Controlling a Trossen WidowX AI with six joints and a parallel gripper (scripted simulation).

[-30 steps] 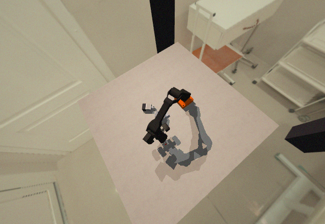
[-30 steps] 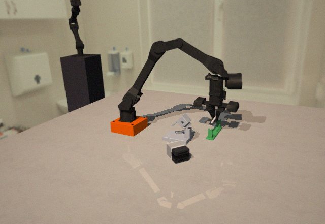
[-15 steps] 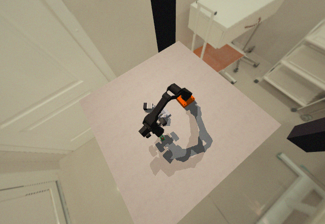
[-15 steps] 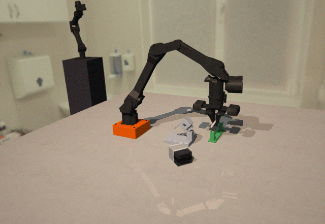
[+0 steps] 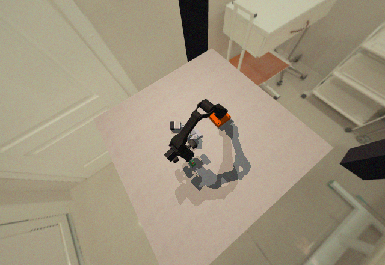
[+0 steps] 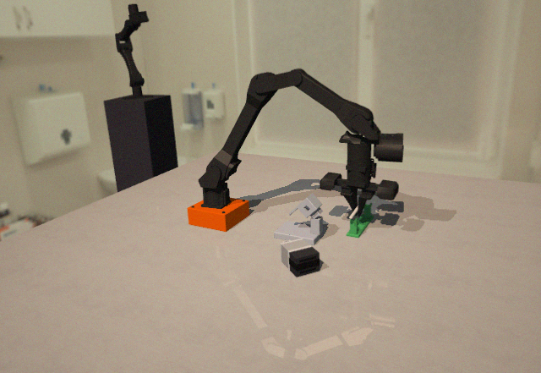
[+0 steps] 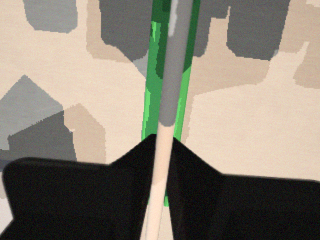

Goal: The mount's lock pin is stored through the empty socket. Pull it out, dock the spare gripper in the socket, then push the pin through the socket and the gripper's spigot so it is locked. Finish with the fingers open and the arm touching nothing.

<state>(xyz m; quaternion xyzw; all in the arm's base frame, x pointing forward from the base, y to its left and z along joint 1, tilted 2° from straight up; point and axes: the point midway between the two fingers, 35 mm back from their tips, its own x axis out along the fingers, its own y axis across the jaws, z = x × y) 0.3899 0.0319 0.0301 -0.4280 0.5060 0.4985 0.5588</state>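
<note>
My gripper tip is now 20 mm to the right of the green stand and 20 mm above it. Also, from my gripper tip: grey mount: 120 mm behind, 70 mm to the right, 10 mm above; then spare gripper: 210 mm to the right, 100 mm behind, 20 mm below.
</note>
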